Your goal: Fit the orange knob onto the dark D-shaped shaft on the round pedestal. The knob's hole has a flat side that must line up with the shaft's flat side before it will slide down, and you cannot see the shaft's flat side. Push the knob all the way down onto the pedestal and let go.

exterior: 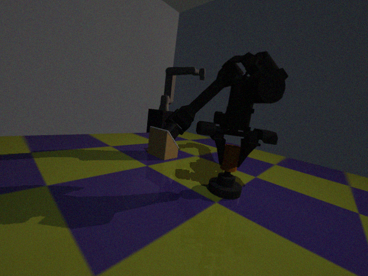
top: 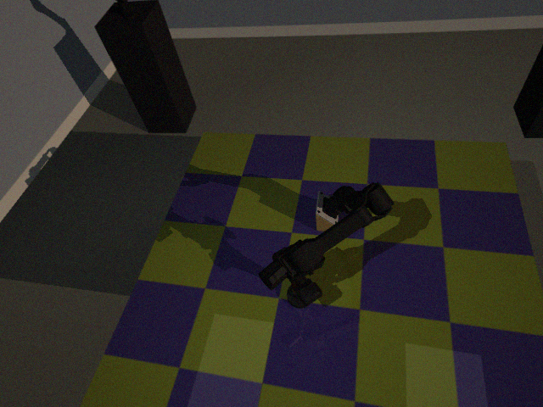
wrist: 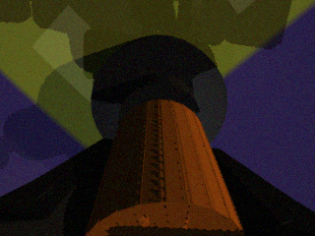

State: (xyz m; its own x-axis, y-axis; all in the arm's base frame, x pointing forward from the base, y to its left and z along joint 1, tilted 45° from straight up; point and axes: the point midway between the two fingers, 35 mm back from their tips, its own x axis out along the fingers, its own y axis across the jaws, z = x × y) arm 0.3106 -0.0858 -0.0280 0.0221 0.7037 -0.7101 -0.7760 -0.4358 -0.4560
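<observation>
Right now my gripper tip is 20 mm below the orange knob. The rest, counted from my gripper tip: dark pedestal: 40 mm below.
</observation>
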